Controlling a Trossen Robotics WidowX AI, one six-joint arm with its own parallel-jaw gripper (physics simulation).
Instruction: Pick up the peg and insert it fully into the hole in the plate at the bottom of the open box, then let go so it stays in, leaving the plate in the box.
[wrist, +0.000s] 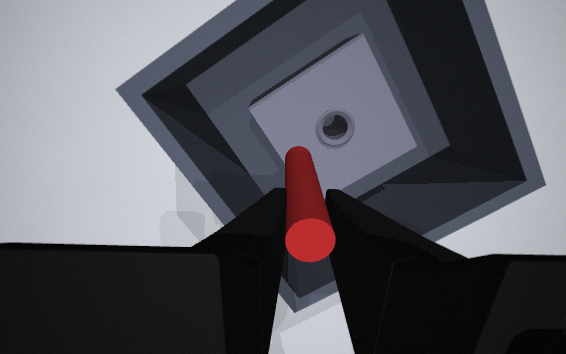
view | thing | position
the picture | gripper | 305, 201
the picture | red peg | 309, 236
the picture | box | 447, 73
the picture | plate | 368, 131
